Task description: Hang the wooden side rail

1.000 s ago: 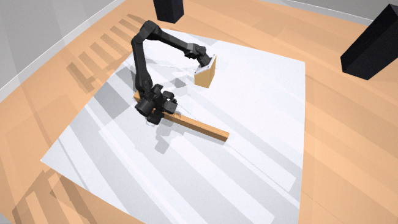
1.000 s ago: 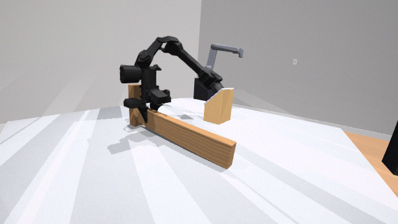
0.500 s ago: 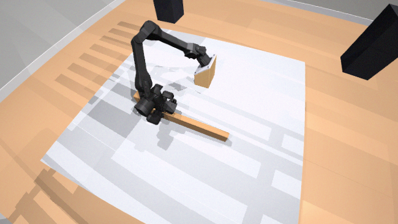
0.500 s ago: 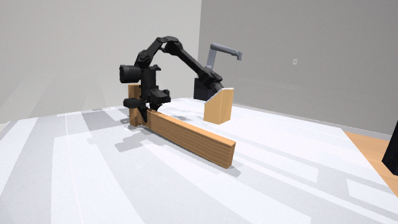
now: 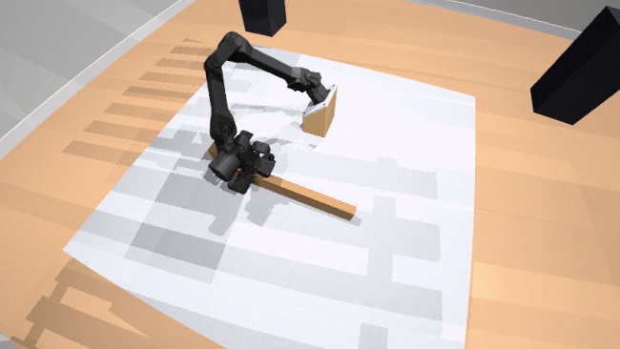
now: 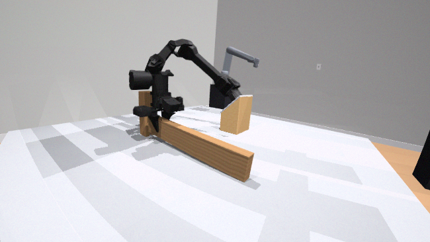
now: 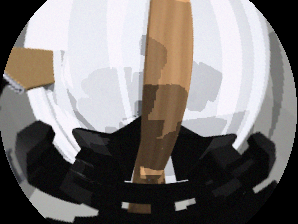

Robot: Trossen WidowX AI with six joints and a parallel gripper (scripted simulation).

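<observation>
My gripper tip is 10 cm to the left of the upright headboard post and 4 cm below it.
</observation>
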